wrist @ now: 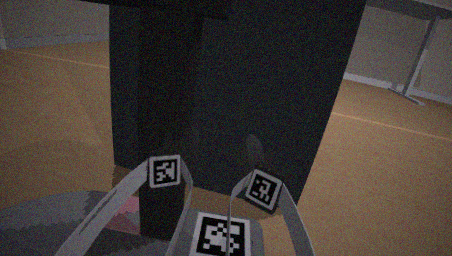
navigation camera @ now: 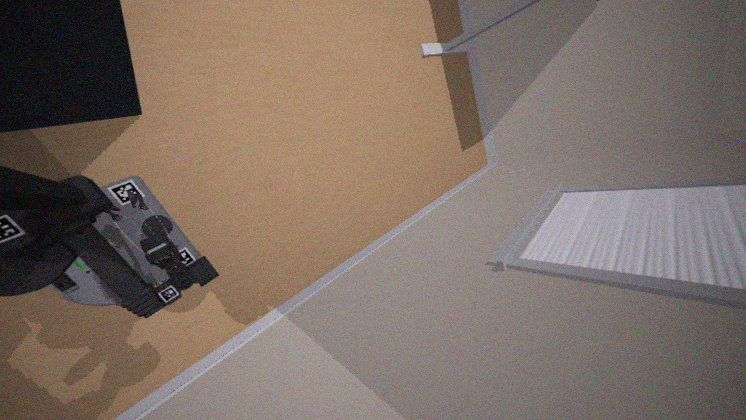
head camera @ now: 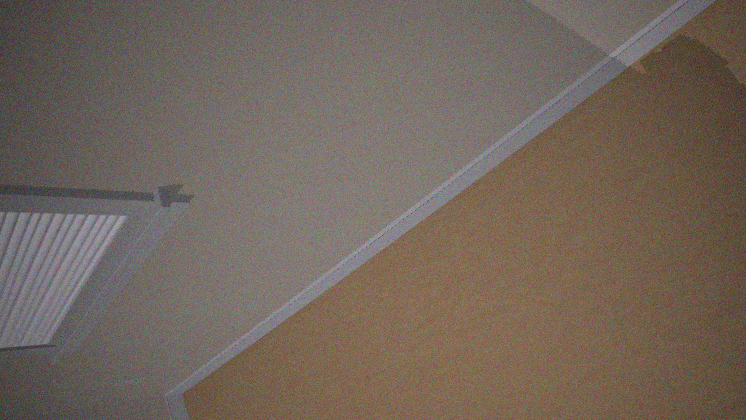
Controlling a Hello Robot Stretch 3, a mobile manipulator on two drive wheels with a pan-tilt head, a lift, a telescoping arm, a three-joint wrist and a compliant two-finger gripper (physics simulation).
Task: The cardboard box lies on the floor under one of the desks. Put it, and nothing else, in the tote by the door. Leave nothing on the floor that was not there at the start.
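Seen in the pictures: gripper, fingertip midpoint: (wrist: 220, 147) (navigation camera: 116, 195); robot's base at its link origin: (navigation camera: 156, 225).
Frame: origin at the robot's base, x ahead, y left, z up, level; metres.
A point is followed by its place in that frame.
Note:
The cardboard box and the tote do not show in the head, navigation or wrist views. My gripper (wrist: 220, 147) @[y 0.124, x -0.018, z 0.270 m] is open in the wrist view, with its two dim fingertips apart and no object between them. It is in front of a large dark block. In the navigation view my folded arm and grey base show at the lower left; the fingers are too small to tell there. Part of a desk (wrist: 434, 9) @[y 2.314, x 1.799, z 0.926 m] with a thin leg shows at the upper right of the wrist view.
A large black block (navigation camera: 62, 57) @[y 0.380, x 0.069, z 0.455 m] (wrist: 280, 75) @[y 0.380, x 0.066, z 0.294 m] stands near my base. A pale desk foot (navigation camera: 431, 49) @[y 0.301, x 2.106, z 0.026 m] shows at the top of the navigation view. A wall with a white baseboard (head camera: 417, 212) @[y -0.675, x 0.820, z 0.068 m] (navigation camera: 334, 273) @[y -0.632, x 0.484, z 0.054 m] runs beside me, with a slatted window (head camera: 52, 271) @[y -0.725, x 1.140, z 0.949 m] (navigation camera: 642, 234) @[y -0.727, x 1.158, z 1.180 m].

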